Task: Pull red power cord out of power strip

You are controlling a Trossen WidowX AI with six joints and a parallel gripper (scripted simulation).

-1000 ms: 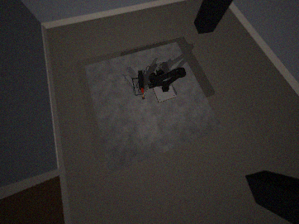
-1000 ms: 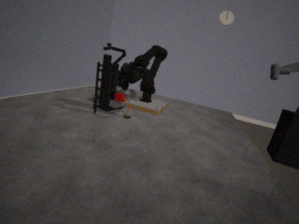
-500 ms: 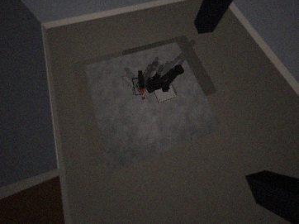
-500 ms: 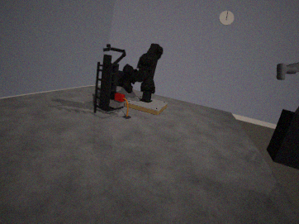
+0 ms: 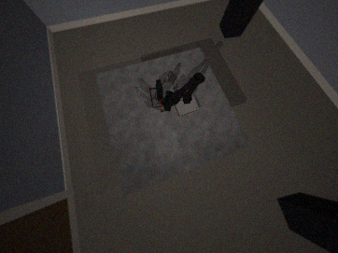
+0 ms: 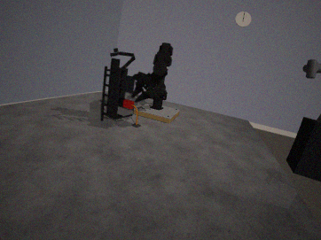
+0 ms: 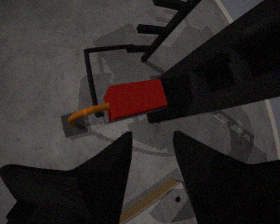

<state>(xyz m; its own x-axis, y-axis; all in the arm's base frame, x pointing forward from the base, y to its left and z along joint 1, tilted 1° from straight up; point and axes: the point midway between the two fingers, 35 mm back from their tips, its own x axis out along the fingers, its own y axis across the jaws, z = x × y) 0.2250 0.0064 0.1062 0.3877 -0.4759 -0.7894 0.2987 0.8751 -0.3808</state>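
My gripper tip is now 40 mm short of the red plug, 20 mm to the left of it and 10 mm above it.
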